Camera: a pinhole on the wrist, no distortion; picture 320 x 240 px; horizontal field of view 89.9 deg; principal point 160.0 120.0 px. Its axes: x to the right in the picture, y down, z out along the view. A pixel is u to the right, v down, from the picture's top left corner.
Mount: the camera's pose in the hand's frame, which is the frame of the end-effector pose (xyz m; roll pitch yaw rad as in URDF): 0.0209 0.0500 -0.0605 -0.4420 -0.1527 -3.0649
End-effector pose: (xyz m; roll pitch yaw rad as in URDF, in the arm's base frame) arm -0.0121 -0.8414 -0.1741 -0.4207 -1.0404 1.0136
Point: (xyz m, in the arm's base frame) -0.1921 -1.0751 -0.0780
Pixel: 227 113
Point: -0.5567 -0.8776 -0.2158
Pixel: outside the picture
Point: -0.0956 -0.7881 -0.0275
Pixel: 82 42
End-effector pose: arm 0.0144 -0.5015 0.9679 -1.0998 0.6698 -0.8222
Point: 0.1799 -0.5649 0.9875
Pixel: 122 140
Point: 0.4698 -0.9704 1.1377
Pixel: 77 217
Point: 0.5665 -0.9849 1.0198
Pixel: 45 192
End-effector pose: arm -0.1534 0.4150 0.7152 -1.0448 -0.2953 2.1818
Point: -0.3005 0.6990 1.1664
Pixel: 18 221
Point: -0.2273 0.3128 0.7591
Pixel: 231 77
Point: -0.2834 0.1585 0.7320
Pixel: 287 14
